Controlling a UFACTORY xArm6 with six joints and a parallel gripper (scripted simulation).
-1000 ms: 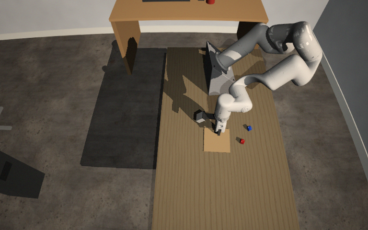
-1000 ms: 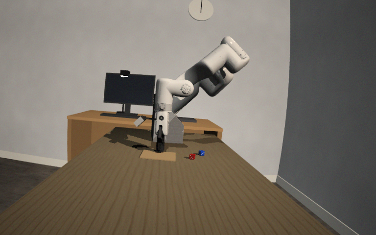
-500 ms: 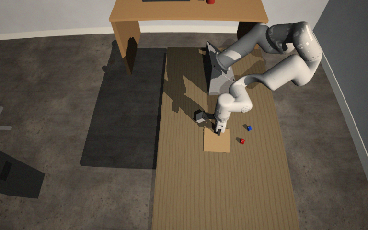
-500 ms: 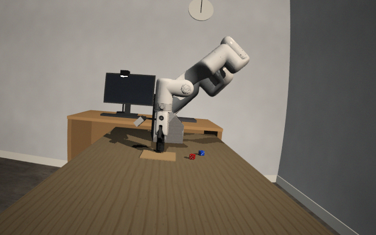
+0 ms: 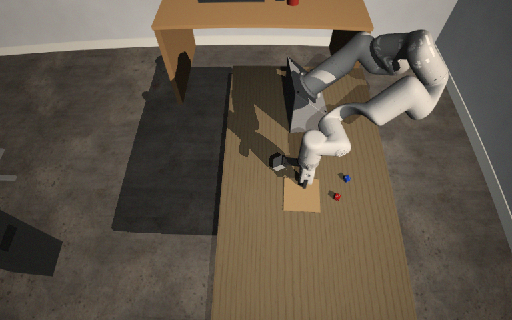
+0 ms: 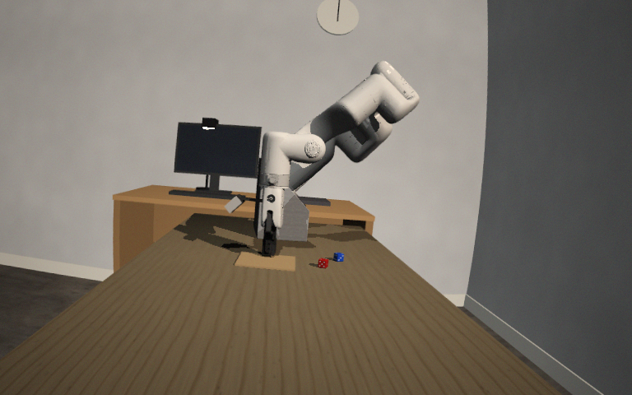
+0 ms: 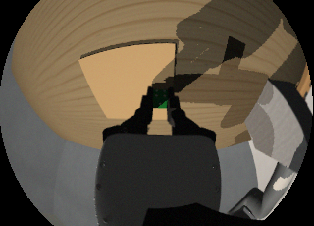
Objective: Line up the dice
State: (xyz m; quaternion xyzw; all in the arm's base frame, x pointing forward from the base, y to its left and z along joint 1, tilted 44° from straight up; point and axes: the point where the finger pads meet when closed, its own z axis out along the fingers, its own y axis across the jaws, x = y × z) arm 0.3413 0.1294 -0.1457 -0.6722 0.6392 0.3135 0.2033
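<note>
Now: the green die 1 cm below my hand. Round my hand: red die 14 cm to the left, 5 cm ahead, 2 cm below; tan mat 5 cm ahead, 3 cm below; blue die 18 cm to the left, 3 cm behind, 2 cm below.
</note>
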